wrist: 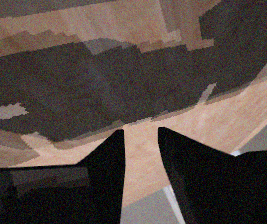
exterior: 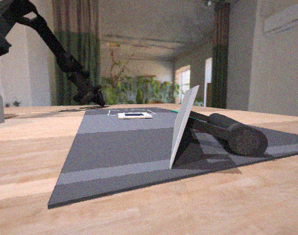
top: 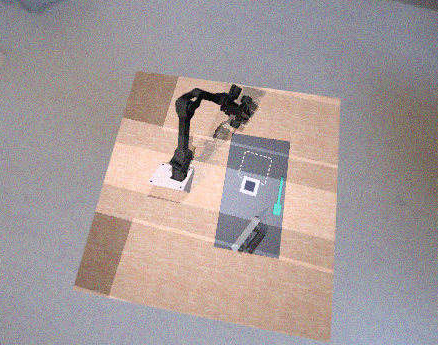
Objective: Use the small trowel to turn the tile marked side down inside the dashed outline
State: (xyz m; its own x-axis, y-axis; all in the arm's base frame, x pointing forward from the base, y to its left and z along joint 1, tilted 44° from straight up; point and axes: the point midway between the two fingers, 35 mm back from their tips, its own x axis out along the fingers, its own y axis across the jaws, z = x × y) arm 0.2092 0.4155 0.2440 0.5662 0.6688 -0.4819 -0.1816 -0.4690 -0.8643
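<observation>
Right now the teal trowel is 410 mm to the right of my gripper tip, 290 mm ahead of it and 10 mm below it. The rest, counted from my gripper tip: grey mat 410 mm to the right, 150 mm ahead, 30 mm below; square tile 390 mm to the right, 120 mm ahead, 10 mm below.
</observation>
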